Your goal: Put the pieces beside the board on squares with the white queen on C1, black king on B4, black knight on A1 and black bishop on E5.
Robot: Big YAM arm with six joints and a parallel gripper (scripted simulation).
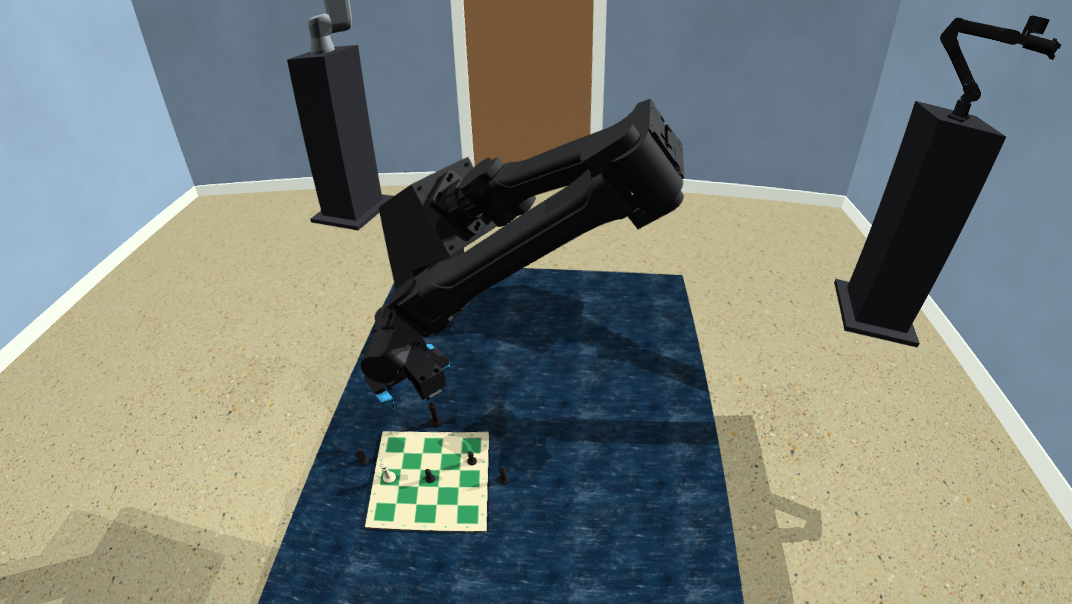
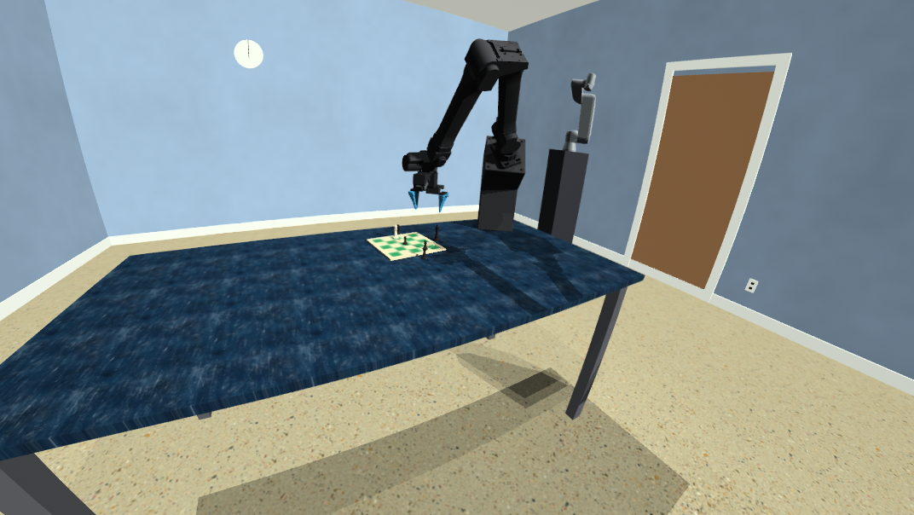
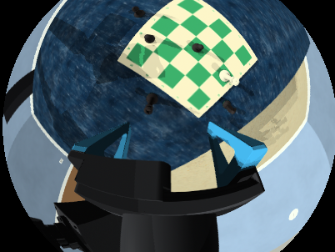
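Right now the black king is 4 cm behind my hand, 1 cm to the left of it and 9 cm below it. Also, from my hand: white queen 12 cm ahead, 1 cm to the right, 9 cm below; cream board 9 cm ahead, 6 cm to the left, 12 cm below.
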